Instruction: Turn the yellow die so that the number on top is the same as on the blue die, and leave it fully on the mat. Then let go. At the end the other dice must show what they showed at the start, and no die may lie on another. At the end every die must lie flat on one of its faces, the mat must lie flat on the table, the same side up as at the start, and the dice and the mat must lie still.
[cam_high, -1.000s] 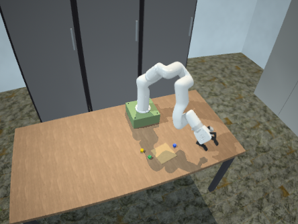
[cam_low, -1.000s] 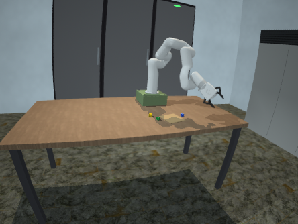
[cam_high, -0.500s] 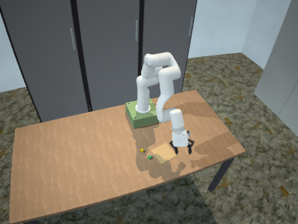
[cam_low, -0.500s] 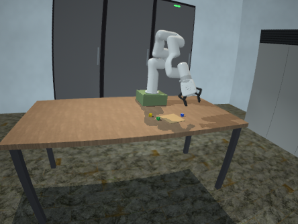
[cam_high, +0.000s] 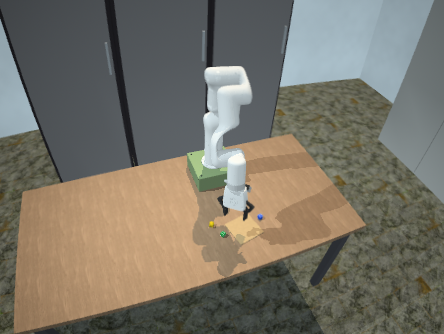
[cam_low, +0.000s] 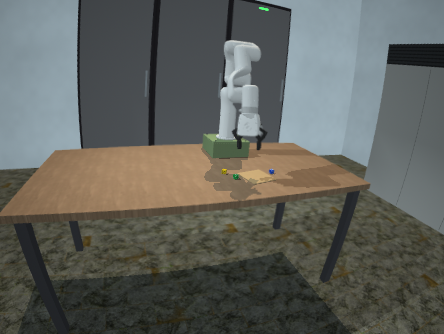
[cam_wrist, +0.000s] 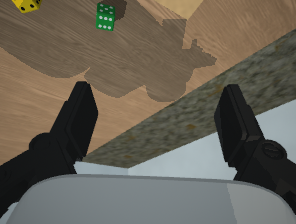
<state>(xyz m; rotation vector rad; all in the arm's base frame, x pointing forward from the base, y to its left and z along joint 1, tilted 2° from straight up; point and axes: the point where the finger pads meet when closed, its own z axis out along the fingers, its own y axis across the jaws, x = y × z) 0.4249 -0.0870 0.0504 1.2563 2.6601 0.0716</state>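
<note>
My hand is 150 mm above the yellow die, 90 mm past it and 70 mm to the left of it. Round my hand: blue die 170 mm to the left, 150 mm below, 30 mm behind; then tan mat 150 mm below, 70 mm to the left, 10 mm behind; then green die 150 mm below, 40 mm to the right, 20 mm behind.
</note>
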